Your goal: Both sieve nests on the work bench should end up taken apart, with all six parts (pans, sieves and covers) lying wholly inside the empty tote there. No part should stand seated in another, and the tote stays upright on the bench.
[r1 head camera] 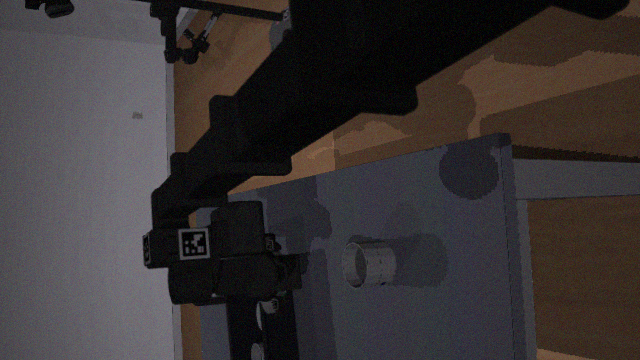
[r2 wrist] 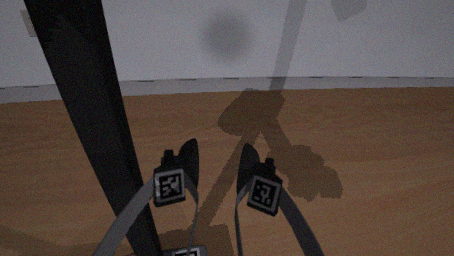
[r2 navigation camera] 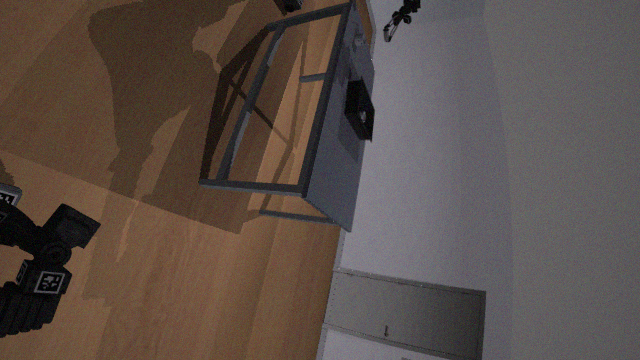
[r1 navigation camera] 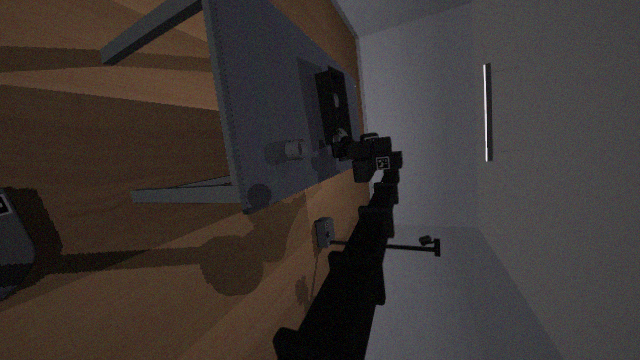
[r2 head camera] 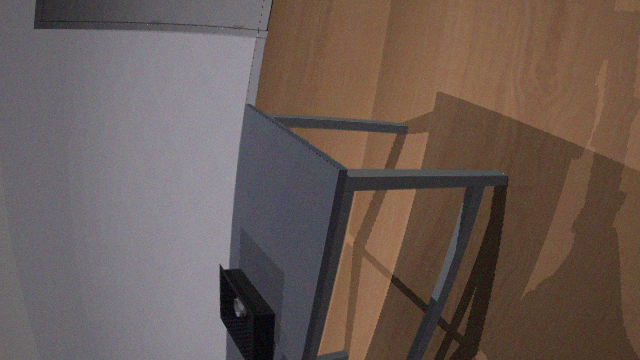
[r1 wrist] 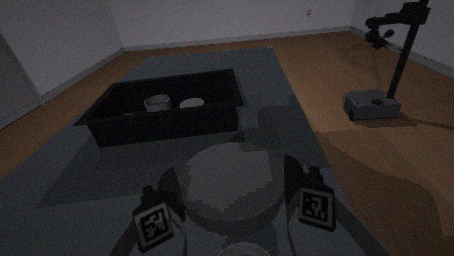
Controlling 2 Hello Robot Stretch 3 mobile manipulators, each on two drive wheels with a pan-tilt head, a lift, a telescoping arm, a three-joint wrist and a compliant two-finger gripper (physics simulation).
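Robot r1's gripper is shut on a pale round cover, held level above the bench between the stack and the tote. The remaining light cylindrical stack stands on the bench with an open top; its rim also shows at the bottom of the r1 wrist view. The black tote stands upright on the bench. In it are a pale ring-shaped part and a pale round part; a sliver of another shows at left. Robot r2's gripper is open and empty, away from the bench.
The grey work bench has open legs. Robot r2's base stands on the floor beyond the bench's side. A dark mast rises beside r2's gripper. Walls and a door lie behind.
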